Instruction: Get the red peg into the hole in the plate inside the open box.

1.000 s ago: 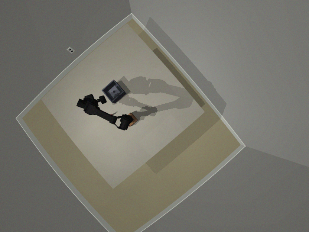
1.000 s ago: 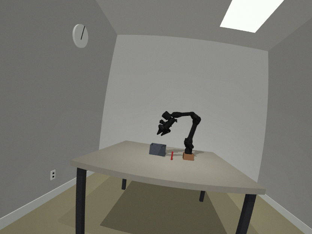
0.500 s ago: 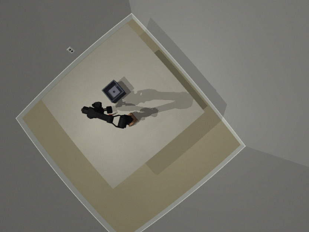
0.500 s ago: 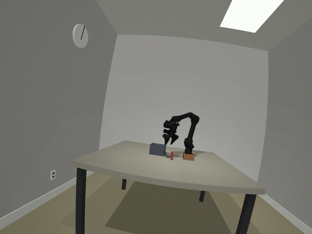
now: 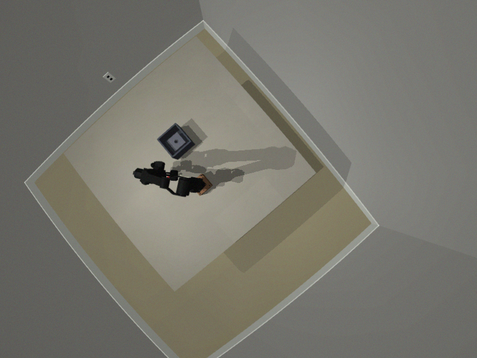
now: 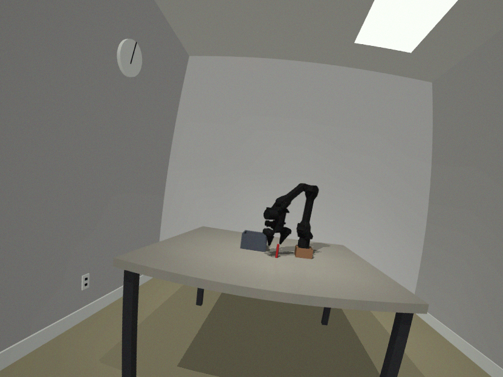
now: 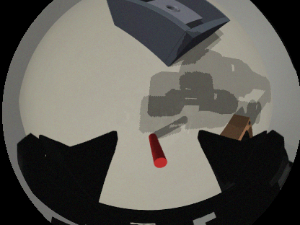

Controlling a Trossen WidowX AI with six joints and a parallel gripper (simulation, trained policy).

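My gripper tip is now 3 cm above the red peg, 2 cm to the right of it and 2 cm past it. The rest, counted from my gripper tip: dark grey box (18 cm to the right, 11 cm ahead, 4 cm below); plate (18 cm to the right, 11 cm ahead, 2 cm below).
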